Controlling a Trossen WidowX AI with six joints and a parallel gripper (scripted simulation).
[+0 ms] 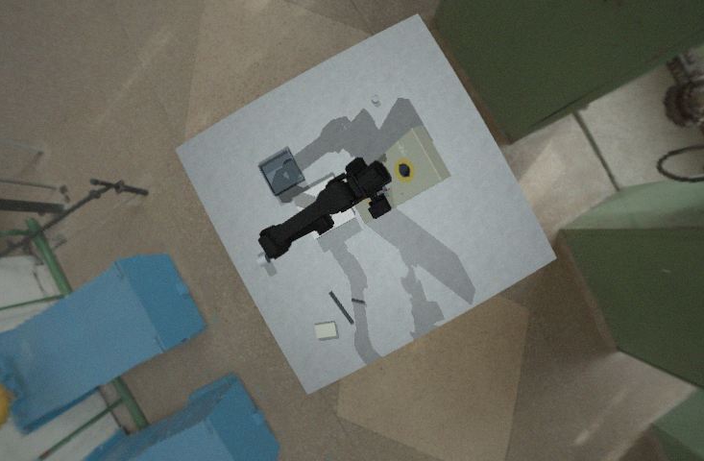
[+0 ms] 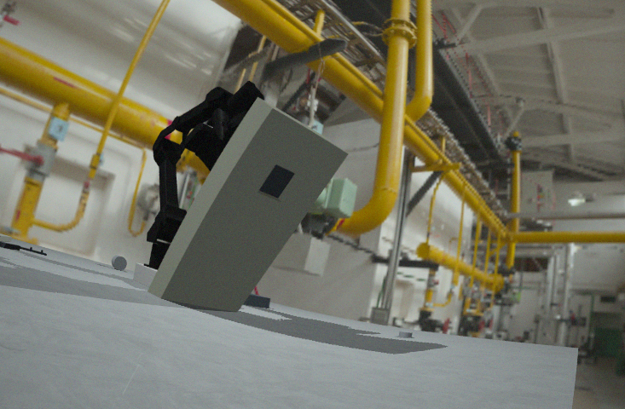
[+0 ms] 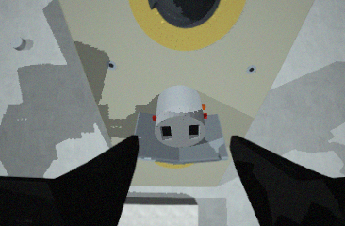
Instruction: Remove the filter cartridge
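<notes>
Right now the round cartridge is 20 mm ahead of my gripper tip and 50 mm below it. Also, from my gripper tip: service panel (60 mm ahead, 10 mm to the right, 60 mm below); then cream block (540 mm behind, 330 mm to the right, 240 mm below).
</notes>
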